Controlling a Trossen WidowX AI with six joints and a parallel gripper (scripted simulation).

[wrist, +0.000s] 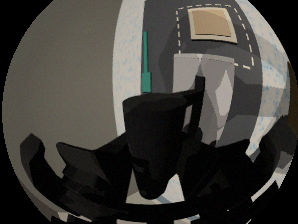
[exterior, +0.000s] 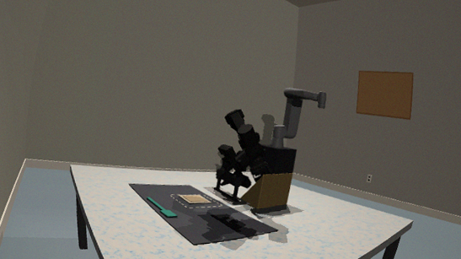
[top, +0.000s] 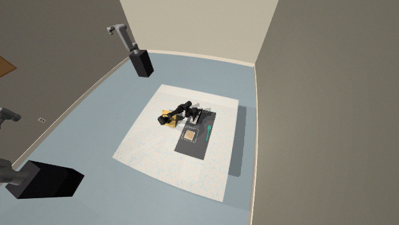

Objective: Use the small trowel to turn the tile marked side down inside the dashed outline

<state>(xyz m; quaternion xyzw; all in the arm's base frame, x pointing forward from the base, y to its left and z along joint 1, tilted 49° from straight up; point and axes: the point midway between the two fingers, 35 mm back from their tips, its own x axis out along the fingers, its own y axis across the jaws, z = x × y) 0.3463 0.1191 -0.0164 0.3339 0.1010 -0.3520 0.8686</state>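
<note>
Right now the dark mat is 16 cm below my gripper tip, 11 cm to the right of it and 3 cm ahead of it. Round my gripper tip: green trowel: 17 cm ahead, 13 cm below, 10 cm to the right; square tile: 20 cm to the right, 13 cm below, 4 cm behind.
</note>
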